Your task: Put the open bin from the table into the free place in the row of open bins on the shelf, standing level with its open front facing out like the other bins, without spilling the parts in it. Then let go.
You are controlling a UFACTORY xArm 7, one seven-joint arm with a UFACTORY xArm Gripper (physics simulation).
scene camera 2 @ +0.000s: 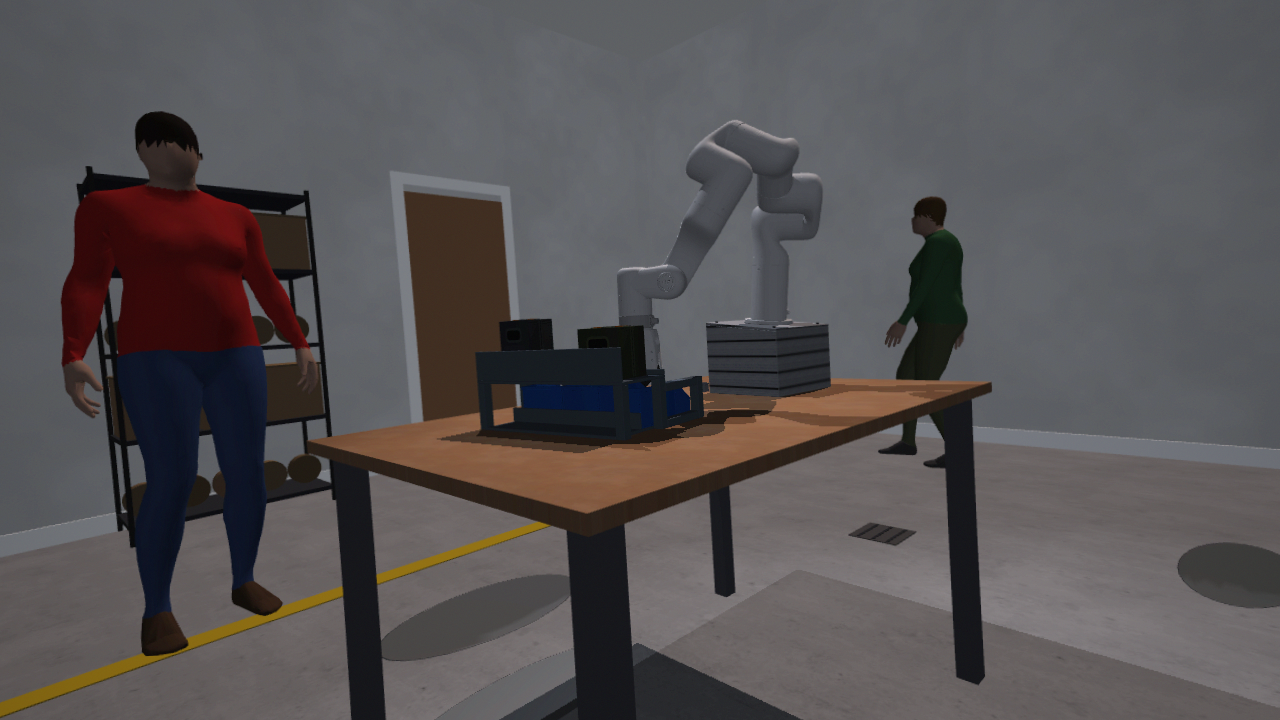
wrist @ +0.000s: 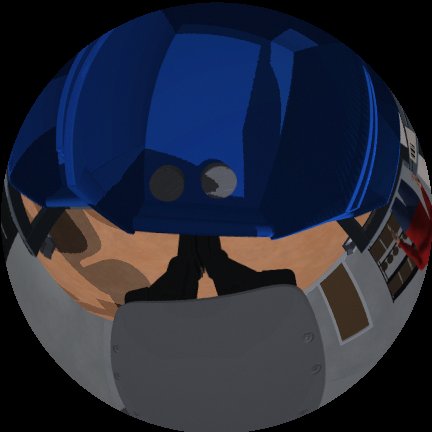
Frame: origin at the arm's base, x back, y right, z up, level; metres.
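Where they show: gripper, fingertip midpoint: (wrist: pixel 199 226); arm's base, origin of the base link: (scene camera 2: pixel 768 323).
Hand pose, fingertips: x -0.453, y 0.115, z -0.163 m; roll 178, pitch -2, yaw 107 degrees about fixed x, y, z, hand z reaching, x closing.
Each offset is from my fingertips to the top centre of the thing. "*": to the spot under its first point. Level surfaces: height alone.
The blue open bin {* dz -0.004, dx -0.100, dy -0.003 m} (wrist: pixel 210 100) with two round grey parts {* dz +0.008, dx -0.043, dy -0.025 m} (wrist: pixel 167 183) {* dz +0.008, dx -0.047, dy +0.009 m} (wrist: pixel 219 180) near its front lip fills the upper middle of the wrist view. It stands between neighbouring blue bins (wrist: pixel 30 165) {* dz +0.054, dx -0.117, dy +0.169 m} (wrist: pixel 389 170) in the row, with its open front toward my gripper, and looks about level. In the scene view the blue bins {* dz +0.043, dx -0.188, dy +0.030 m} (scene camera 2: pixel 572 396) show partly through the dark grey shelf {* dz +0.111, dx -0.283, dy +0.001 m} (scene camera 2: pixel 547 367); which one is the bin with the parts cannot be told there. My gripper (wrist: pixel 199 226) is shut and empty, its fingertips close to the middle of the bin's front lip. Whether they touch it is hidden.
Two dark boxes {* dz +0.175, dx -0.239, dy +0.099 m} (scene camera 2: pixel 525 334) {* dz +0.142, dx -0.284, dy -0.156 m} (scene camera 2: pixel 611 349) are at the top of the shelf. The shelf stands on the wooden table {dz -0.017 m} (scene camera 2: pixel 572 483), and the arm's striped base block (scene camera 2: pixel 768 360) stands behind it. A person in red (scene camera 2: pixel 179 268) and one in green (scene camera 2: pixel 939 277) stand beyond the table.
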